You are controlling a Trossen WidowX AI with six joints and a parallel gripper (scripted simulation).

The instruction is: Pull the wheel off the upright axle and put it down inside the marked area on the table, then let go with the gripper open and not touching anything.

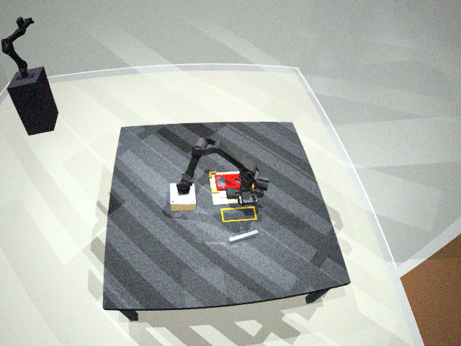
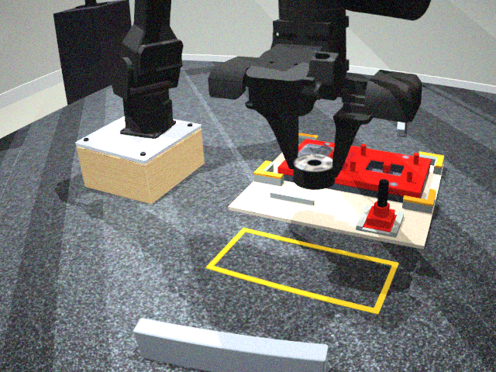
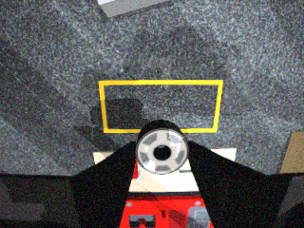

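Now: gripper tip 9 cm to the right of the upright axle, 7 cm above it and 6 cm short of it. Also, from my gripper tip: black wheel: right at my gripper tip; small grey block: 43 cm to the left, 10 cm below, 7 cm ahead; grey bar: 16 cm to the right, 9 cm below, 3 cm behind.
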